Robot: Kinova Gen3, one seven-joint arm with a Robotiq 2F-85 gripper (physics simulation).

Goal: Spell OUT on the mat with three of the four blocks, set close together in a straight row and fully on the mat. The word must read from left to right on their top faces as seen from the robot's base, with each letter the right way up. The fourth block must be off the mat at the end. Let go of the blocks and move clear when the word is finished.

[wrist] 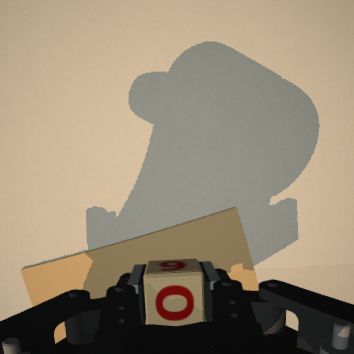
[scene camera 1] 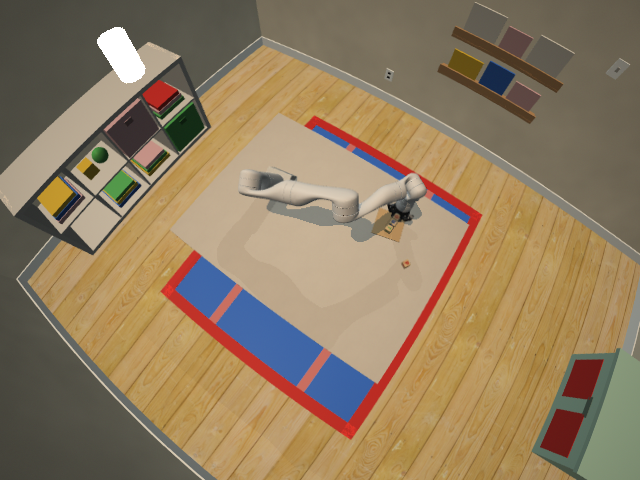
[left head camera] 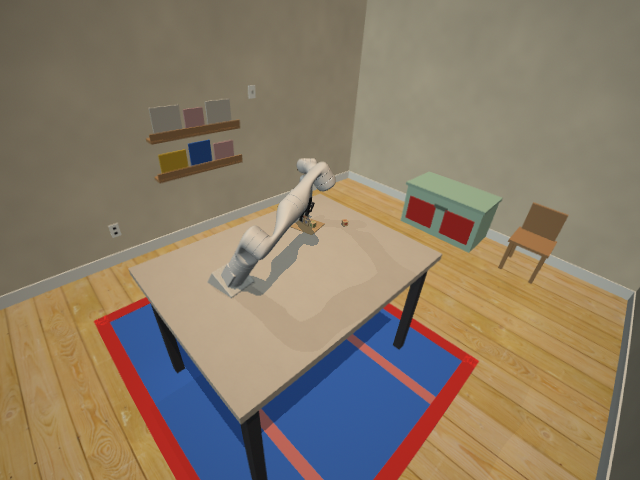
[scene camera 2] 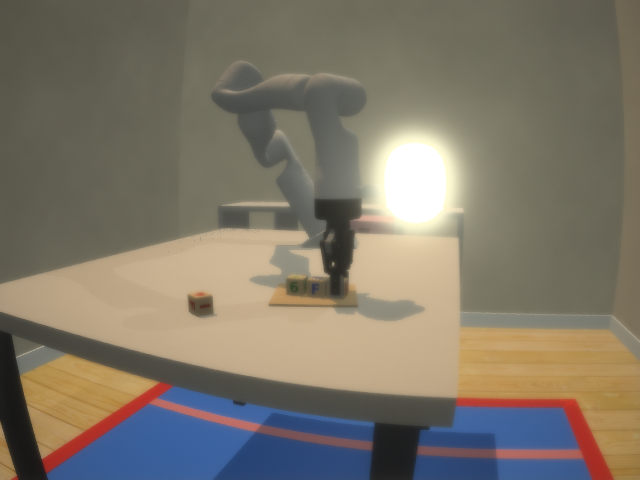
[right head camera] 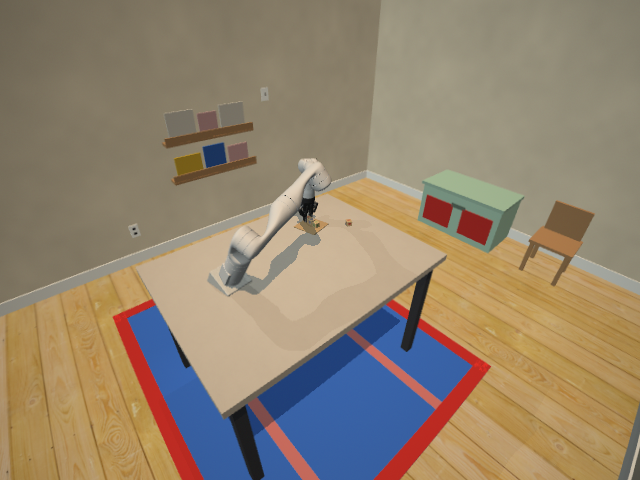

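My gripper (scene camera 2: 336,287) (wrist: 172,278) points down, shut on the O block (wrist: 174,303), whose red O faces up in the wrist view. It holds this block at mat level, on or just above the tan mat (scene camera 2: 278,301) (wrist: 215,232); contact cannot be told. In scene camera 2, a block with a blue F on its side (scene camera 2: 315,287) is close beside the held block. A block with a green 6 on its side (scene camera 2: 295,285) (right head camera: 316,224) is at the row's other end. Their top letters are unreadable. The fourth block (scene camera 2: 200,303) (scene camera 1: 405,264), with red marks, lies off the mat.
The arm (scene camera 1: 310,195) reaches across the pale table (scene camera 1: 310,263) from its base. The table's far edge and right edge lie beyond the mat. A cabinet (left head camera: 452,192), a chair (left head camera: 540,227) and a shelf unit (scene camera 1: 15,206) stand off the table.
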